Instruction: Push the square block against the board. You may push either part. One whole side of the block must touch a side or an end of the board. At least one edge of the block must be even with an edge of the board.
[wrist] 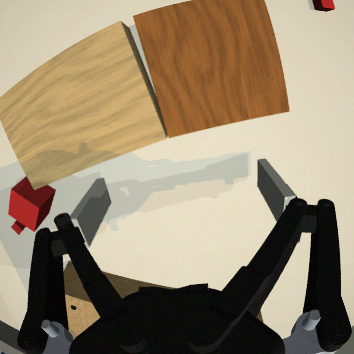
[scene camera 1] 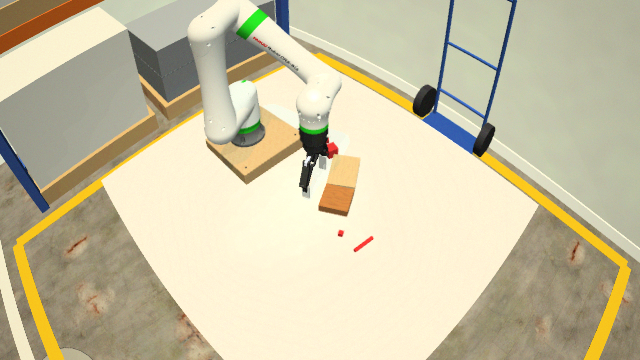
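Seen in the pictures: gripper, fingertip midpoint: point(wrist: 180, 181) point(scene camera 1: 314, 182); arm's base, link origin: point(scene camera 1: 247, 134).
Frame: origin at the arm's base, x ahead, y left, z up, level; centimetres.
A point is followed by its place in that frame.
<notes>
The dark reddish-brown square block point(scene camera 1: 337, 199) {x 46.4, y 6.7, z -2.0 cm} point(wrist: 212, 70) {x 44.5, y 7.1, z -2.0 cm} lies flat beside the light wooden board point(scene camera 1: 344, 170) {x 37.9, y 17.6, z -2.0 cm} point(wrist: 82, 100) {x 39.3, y 16.1, z -2.0 cm}, at the board's end. In the wrist view a thin wedge-shaped gap shows between them, nearly closed at the corner nearer the gripper and wider at the far corner. The block sits at a slight angle to the board, and their long edges do not run in one line. My gripper point(scene camera 1: 314, 177) {x 34.7, y 6.2, z -2.9 cm} point(wrist: 180, 181) {x 34.7, y 6.2, z -2.9 cm} is open and empty, on the robot-base side of both parts. Its fingers are apart from them; their exact height is hard to tell.
A red block point(scene camera 1: 332, 150) {x 27.9, y 20.6, z -1.3 cm} point(wrist: 31, 205) {x 27.6, y 20.0, z -1.1 cm} is close to the board's outer corner, near one finger. A small red cube point(scene camera 1: 340, 233) {x 57.0, y -1.2, z -3.5 cm} point(wrist: 324, 4) {x 56.1, y -0.6, z -3.5 cm} and a red bar point(scene camera 1: 363, 244) {x 65.2, y 1.7, z -3.9 cm} lie beyond the square block. The wooden robot base point(scene camera 1: 277, 142) {x 12.4, y 6.2, z 0.6 cm} point(wrist: 80, 310) {x 13.0, y 12.9, z 0.7 cm} is behind the gripper.
</notes>
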